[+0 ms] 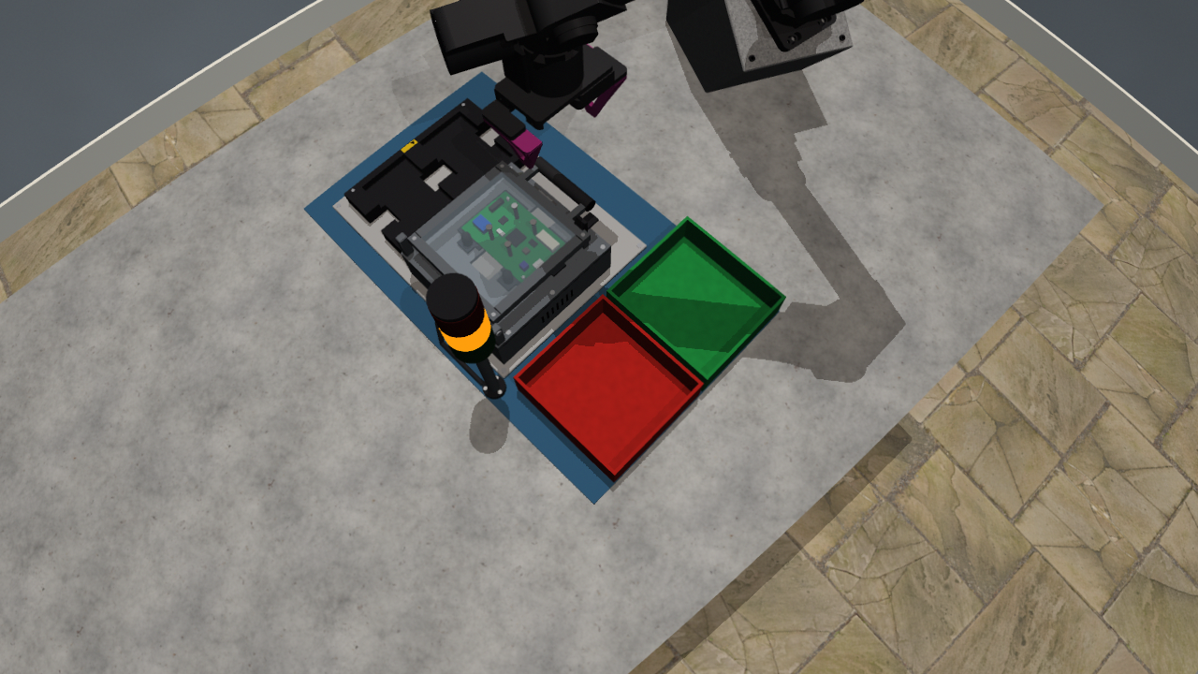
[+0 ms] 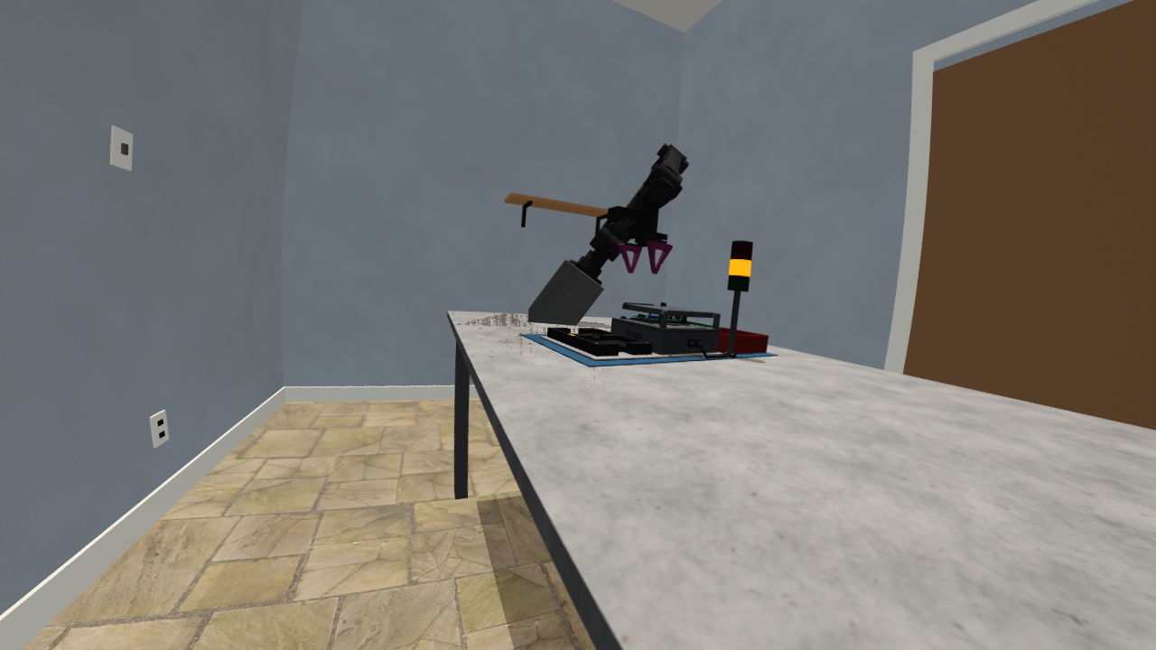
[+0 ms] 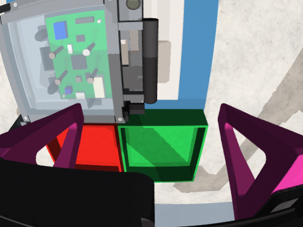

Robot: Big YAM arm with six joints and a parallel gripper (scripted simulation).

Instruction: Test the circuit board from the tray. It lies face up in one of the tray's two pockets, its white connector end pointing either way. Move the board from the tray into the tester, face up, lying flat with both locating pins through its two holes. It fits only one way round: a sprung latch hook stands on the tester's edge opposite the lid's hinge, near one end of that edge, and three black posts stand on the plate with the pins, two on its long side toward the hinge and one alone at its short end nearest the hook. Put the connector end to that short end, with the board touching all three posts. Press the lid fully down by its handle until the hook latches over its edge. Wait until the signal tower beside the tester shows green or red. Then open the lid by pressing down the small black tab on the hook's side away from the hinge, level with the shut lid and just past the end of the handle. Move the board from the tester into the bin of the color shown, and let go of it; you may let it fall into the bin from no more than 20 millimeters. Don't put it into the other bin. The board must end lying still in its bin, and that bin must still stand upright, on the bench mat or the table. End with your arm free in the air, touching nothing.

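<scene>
The latch hook is 90 mm below my hand, 60 mm to the left of it and 10 mm ahead of it. Also, from my hand: clear lid 90 mm below, 90 mm ahead, 20 mm to the left; tester plate 120 mm below, 90 mm ahead, 30 mm to the left; green circuit board 110 mm below, 80 mm ahead, 20 mm to the left.
</scene>
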